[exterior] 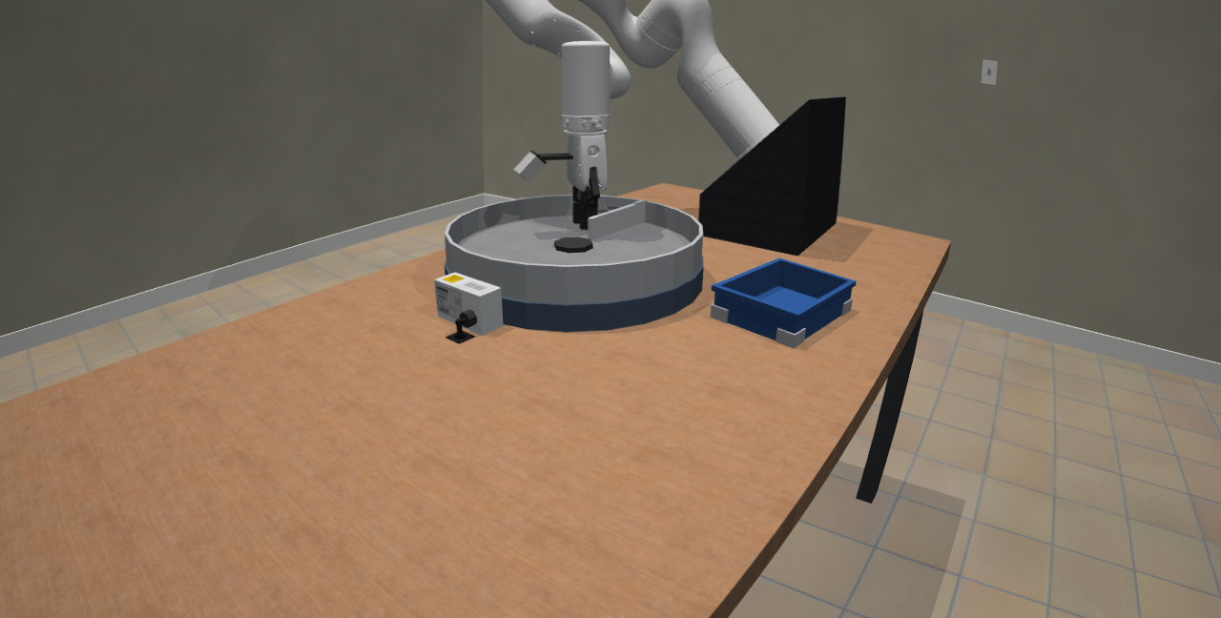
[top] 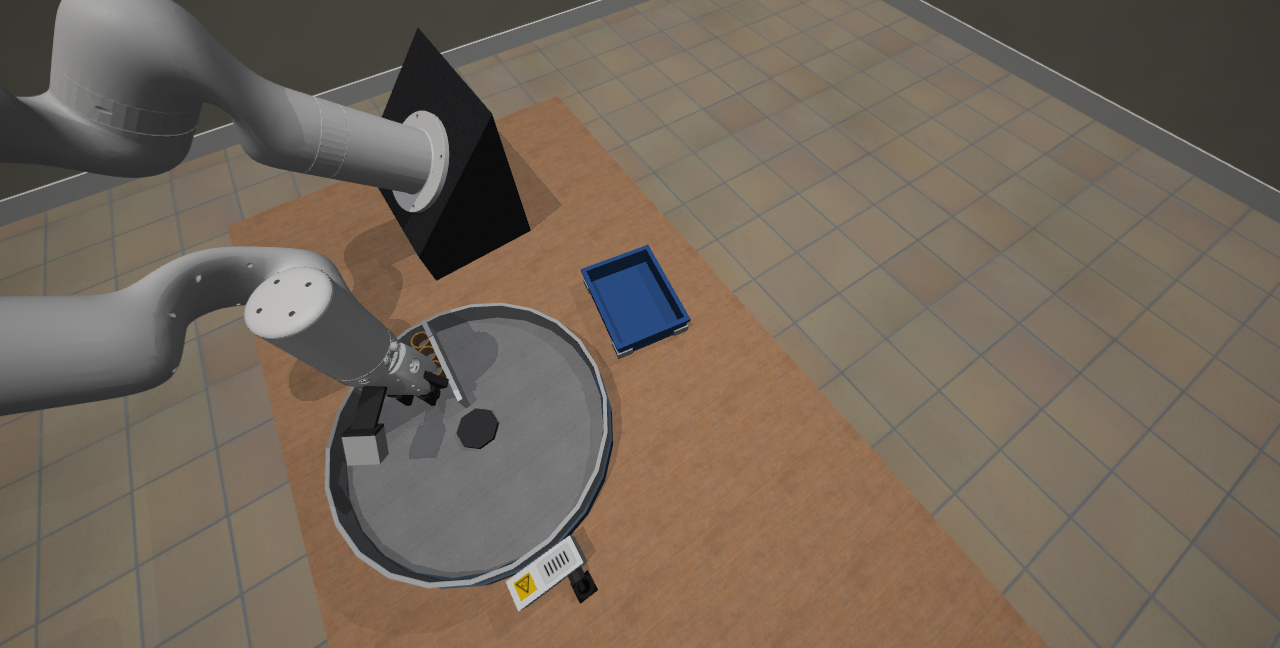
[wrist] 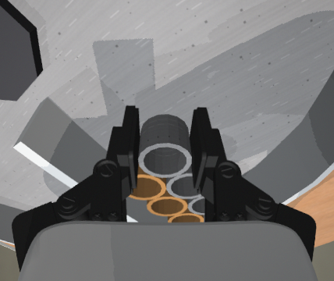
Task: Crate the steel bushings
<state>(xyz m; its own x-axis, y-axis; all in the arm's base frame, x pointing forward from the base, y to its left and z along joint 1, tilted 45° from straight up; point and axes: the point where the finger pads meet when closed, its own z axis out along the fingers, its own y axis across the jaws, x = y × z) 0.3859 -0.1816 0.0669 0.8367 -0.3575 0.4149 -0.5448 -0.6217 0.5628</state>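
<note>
Right now my hand is 400 mm to the right of the blue crate, 50 mm above it and 20 mm short of it. From my hand the other things lie so: grey turning table: 100 mm ahead, 60 mm to the left, 30 mm below.
</note>
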